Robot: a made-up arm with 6 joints.
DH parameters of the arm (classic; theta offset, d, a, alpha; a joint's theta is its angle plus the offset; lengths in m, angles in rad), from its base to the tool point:
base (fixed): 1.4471 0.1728 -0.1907 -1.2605
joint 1: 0 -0.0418 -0.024 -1.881
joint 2: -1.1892 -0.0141 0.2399 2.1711
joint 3: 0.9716 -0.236 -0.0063 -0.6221
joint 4: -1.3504 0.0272 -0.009 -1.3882
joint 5: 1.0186 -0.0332 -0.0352 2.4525
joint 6: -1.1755 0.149 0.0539 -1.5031
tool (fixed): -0.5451 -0.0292 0 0
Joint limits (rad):
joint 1: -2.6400..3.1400
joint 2: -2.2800..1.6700
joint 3: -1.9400..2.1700
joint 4: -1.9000..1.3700
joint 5: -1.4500..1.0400
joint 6: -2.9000..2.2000
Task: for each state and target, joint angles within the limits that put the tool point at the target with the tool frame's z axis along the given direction. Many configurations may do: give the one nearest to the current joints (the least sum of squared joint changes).
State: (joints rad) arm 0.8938 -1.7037 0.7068 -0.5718 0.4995 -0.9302
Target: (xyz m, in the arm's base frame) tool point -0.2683 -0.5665 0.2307 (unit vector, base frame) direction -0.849 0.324 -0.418
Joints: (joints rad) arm 0.1169 -1.9759 1.4633 -0.8093 1.0400 -1.0559
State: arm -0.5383 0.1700 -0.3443 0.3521 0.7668 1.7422
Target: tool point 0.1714 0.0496 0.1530 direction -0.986 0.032 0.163
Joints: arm 0.2343 0.9220 -0.3905 0.1582 0.3341 1.9239
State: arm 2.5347 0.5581 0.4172 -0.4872 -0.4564 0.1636
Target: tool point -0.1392 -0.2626 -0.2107 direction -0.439 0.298 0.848
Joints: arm 1.8726 0.4628 1.2753 -0.2264 -0.9644 0.4937
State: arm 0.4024 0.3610 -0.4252 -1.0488 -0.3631 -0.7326
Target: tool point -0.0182 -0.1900 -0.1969 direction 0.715 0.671 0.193
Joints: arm 0.6284 0.2681 -0.6779 -1.7612 0.3356 0.1322
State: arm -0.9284 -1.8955 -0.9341 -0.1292 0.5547 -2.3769
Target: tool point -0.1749 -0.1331 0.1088 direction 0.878 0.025 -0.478
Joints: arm -0.3755 -1.4988 -1.1108 -0.6593 1.0400 -2.6790
